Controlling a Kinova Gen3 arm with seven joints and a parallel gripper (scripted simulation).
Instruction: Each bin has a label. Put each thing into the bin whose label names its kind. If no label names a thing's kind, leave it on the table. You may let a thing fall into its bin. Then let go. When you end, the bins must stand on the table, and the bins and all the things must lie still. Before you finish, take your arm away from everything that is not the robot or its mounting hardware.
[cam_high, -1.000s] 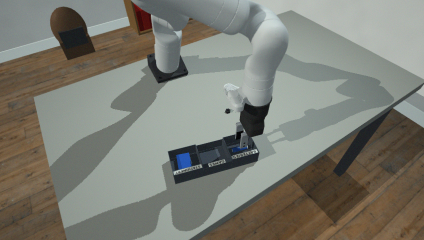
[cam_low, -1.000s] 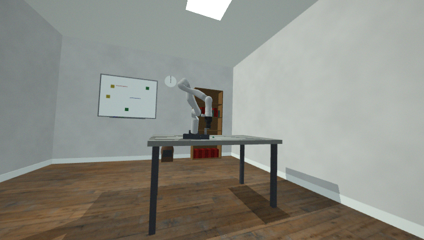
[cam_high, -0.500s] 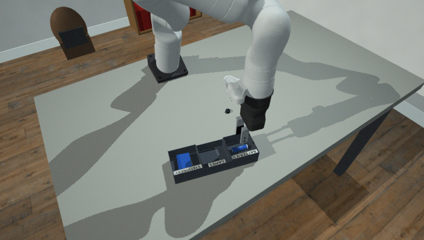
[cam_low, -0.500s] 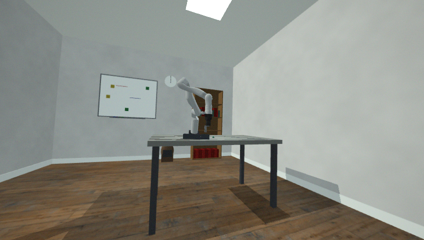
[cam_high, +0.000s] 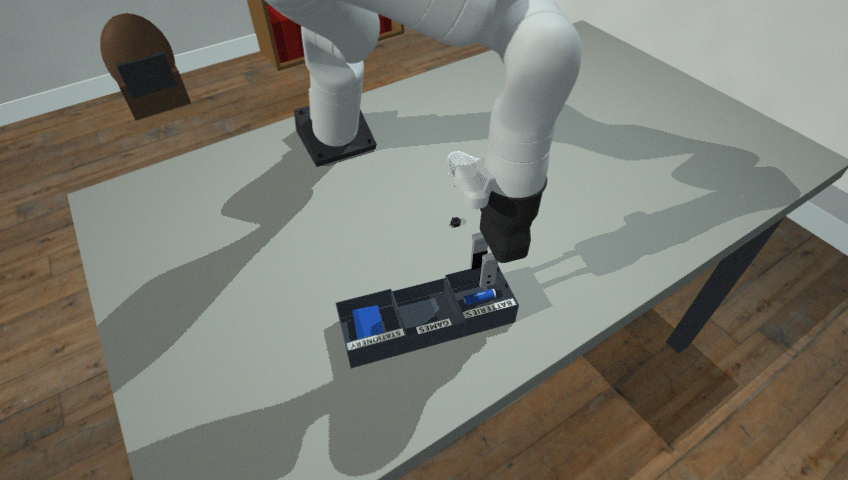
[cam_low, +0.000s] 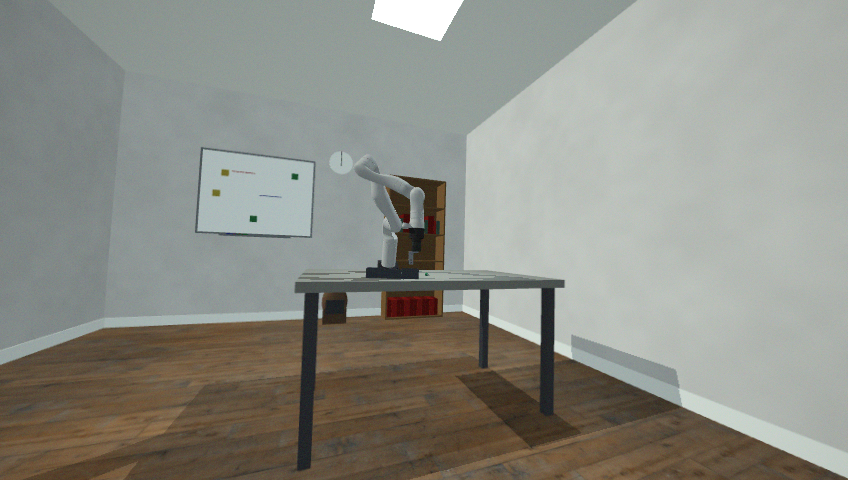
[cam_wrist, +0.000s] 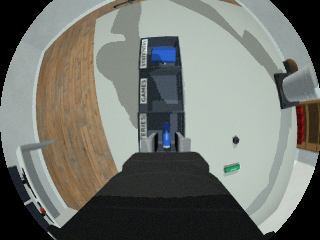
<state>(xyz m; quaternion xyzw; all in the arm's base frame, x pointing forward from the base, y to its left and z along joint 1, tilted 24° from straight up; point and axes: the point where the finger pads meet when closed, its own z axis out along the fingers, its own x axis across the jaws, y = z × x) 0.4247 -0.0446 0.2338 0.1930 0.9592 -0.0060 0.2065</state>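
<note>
My gripper is now 160 mm to the right of the green battery, 120 mm past it and 80 mm above it. Round my hand: blue battery 70 mm below; blue block 160 mm to the right, 70 mm behind, 60 mm below; small white thing 150 mm to the right, 70 mm below, 70 mm behind.
</note>
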